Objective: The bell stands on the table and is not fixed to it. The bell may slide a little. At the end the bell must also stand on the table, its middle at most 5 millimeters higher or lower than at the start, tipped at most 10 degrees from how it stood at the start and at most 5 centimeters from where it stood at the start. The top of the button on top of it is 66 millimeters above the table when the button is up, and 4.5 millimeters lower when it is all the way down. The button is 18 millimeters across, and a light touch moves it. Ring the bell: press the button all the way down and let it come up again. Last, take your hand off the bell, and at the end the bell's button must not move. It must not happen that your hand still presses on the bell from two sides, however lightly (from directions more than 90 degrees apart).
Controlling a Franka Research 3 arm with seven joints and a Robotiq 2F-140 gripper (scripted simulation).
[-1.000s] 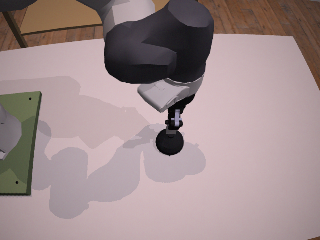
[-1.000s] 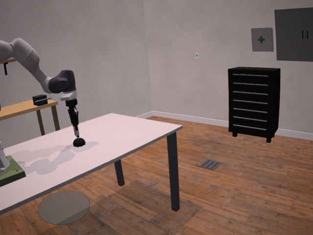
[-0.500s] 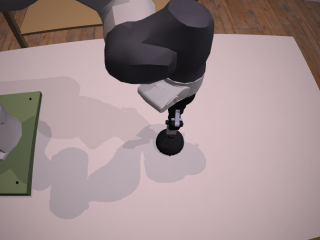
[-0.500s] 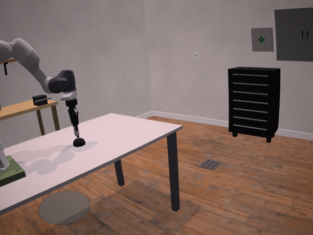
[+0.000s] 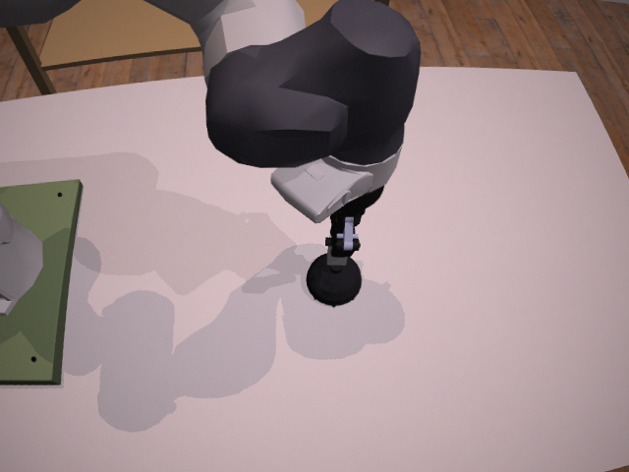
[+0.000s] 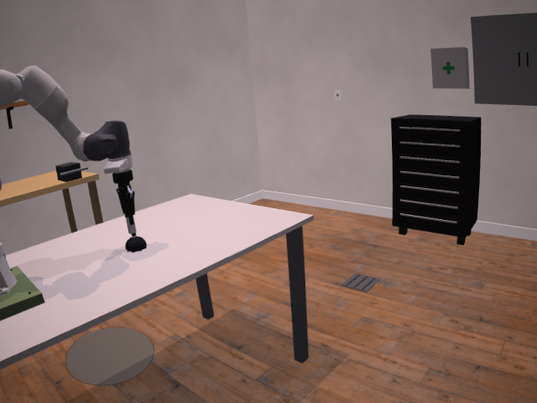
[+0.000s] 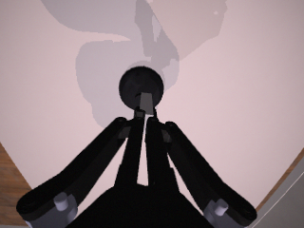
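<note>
Now: the button 1 cm to the right of my hand and 4 cm below it. Round my hand: black bell 1 cm to the right, 6 cm below.
</note>
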